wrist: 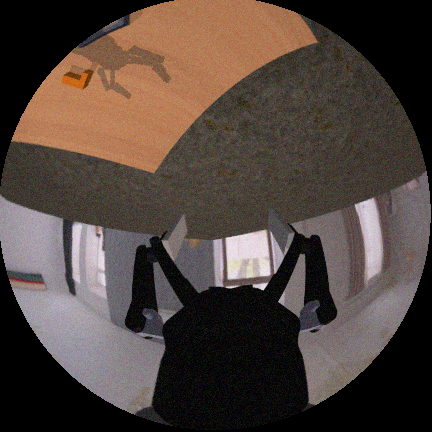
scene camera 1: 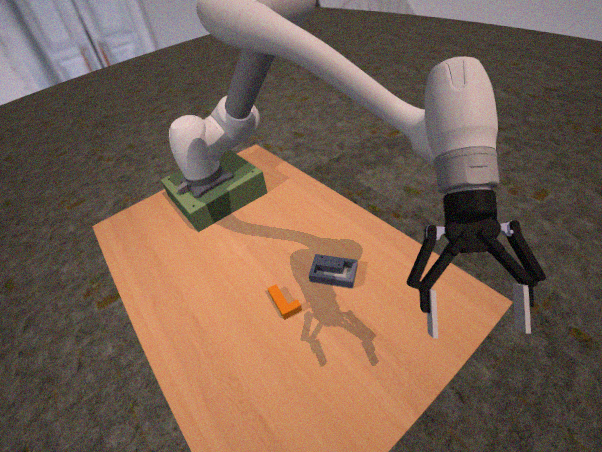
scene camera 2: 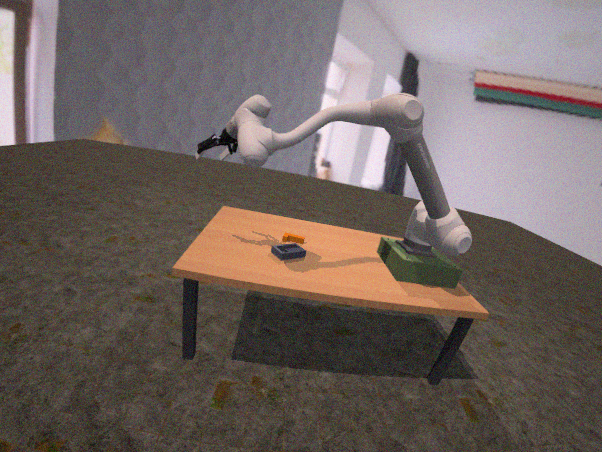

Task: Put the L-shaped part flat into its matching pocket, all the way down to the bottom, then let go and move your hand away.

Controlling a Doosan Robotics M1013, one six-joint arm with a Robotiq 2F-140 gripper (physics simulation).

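Places are measured from the arm's base along level axes (x ahead, y left, z up), in centimetres.
Pixels of known places: gripper, between the fingertips: (wrist: 226, 219) (scene camera 1: 478, 333) (scene camera 2: 208, 157); arm's base, origin of its link: (scene camera 1: 206, 179) (scene camera 2: 415, 250).
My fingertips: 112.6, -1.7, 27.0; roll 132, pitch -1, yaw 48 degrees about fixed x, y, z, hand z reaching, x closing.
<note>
For each thing: its top centre in the pictures, then the offset to it from my fingertips, as dx, dy, dz. Level surfaces: height alone.
- orange L-shaped part, centre of its top: (scene camera 1: 283, 296) (scene camera 2: 294, 236) -47.9, -7.1, -34.3
- dark blue-grey block, centre of its top: (scene camera 1: 333, 267) (scene camera 2: 289, 248) -45.1, +10.9, -33.6
- wooden table, height of its surface: dz -37.3
The orange L-shaped part (scene camera 1: 281, 301) (scene camera 2: 293, 239) (wrist: 75, 81) lies flat on the table, apart from the pocket block. The dark blue-grey block (scene camera 1: 330, 282) (scene camera 2: 288, 255) with the recessed pocket sits close beside it; an edge of the block (wrist: 107, 31) shows at the top left of the wrist view. Light grey surface shows inside the recess in scene camera 1. My gripper (scene camera 1: 481, 333) (scene camera 2: 210, 157) (wrist: 226, 219) is wide open and empty, high above the table level and well away from both the part and the block. Its fingers point outward, tilted, not straight down.
The wooden table (scene camera 1: 225, 350) (scene camera 2: 340, 292) (wrist: 200, 55) bears the part and the block. The green base box (scene camera 1: 245, 192) (scene camera 2: 425, 270) under the arm stands at the table's other end. The arm's shadow falls across the table and around the block. Dark floor surrounds the table.
</note>
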